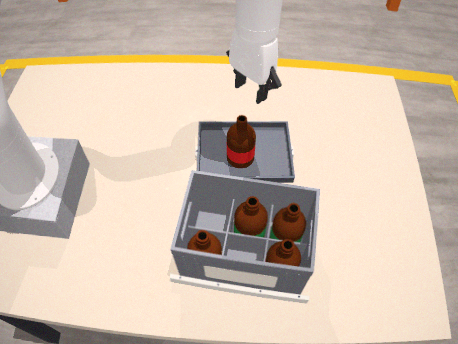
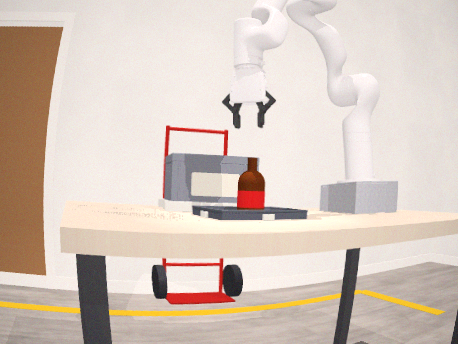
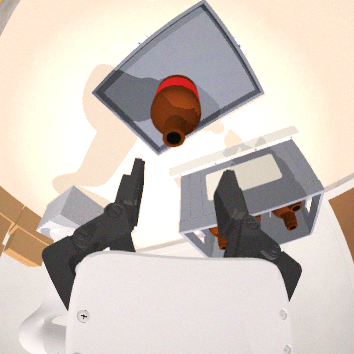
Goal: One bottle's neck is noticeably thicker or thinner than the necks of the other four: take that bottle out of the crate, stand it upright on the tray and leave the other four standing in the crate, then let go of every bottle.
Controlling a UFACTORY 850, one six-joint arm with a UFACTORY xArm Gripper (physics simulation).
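A brown bottle with a red label (image 1: 241, 145) (image 2: 251, 197) (image 3: 176, 107) stands upright on the grey tray (image 1: 275, 150) (image 2: 225, 214) (image 3: 215, 55). My gripper (image 1: 250, 94) (image 2: 249, 126) (image 3: 181, 177) is open and empty, above the bottle's mouth and apart from it. The grey crate (image 1: 190, 265) (image 2: 180, 175) (image 3: 195, 195) holds four brown bottles upright: one at back middle (image 1: 251, 217), one at back right (image 1: 289, 225), one at front left (image 1: 204, 245) and one at front right (image 1: 284, 256). Green labels show on the back two; the front two's lower parts are hidden.
The crate stands close beside the tray, with a white strip (image 1: 240, 290) along its outer side. The arm's grey base block (image 1: 77, 185) (image 2: 372, 197) stands on the table (image 1: 370, 225). A red hand truck (image 2: 197, 130) stands behind the table.
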